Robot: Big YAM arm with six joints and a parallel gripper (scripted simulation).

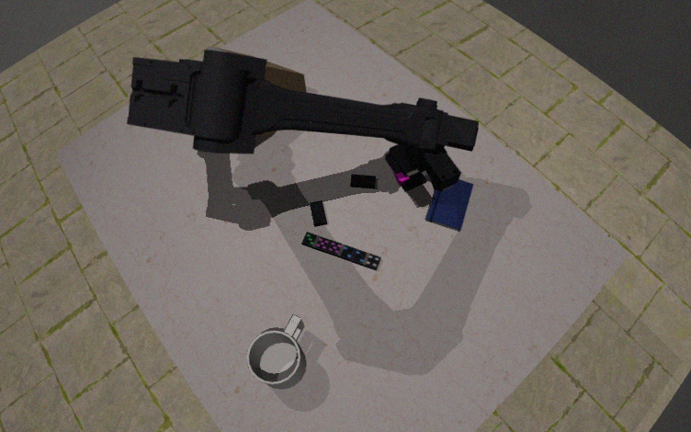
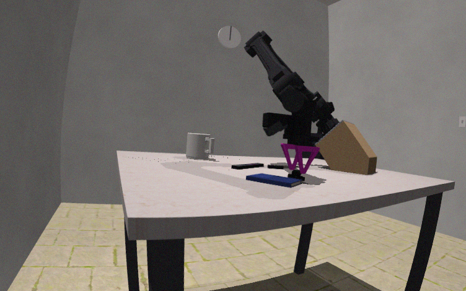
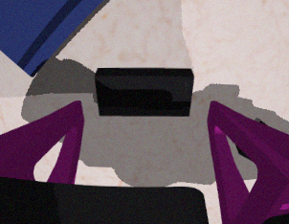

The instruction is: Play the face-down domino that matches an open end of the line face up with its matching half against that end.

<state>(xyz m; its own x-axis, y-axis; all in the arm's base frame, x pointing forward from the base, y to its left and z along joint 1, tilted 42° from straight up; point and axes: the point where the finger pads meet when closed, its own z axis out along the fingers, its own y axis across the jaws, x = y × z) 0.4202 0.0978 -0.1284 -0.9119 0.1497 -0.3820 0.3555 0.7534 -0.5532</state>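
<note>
The domino lies 2 cm below my hand. Round my hand: blue book (10 cm ahead, 1 cm to the left, 2 cm below); then mug (7 cm ahead, 47 cm to the right, 1 cm above).
</note>
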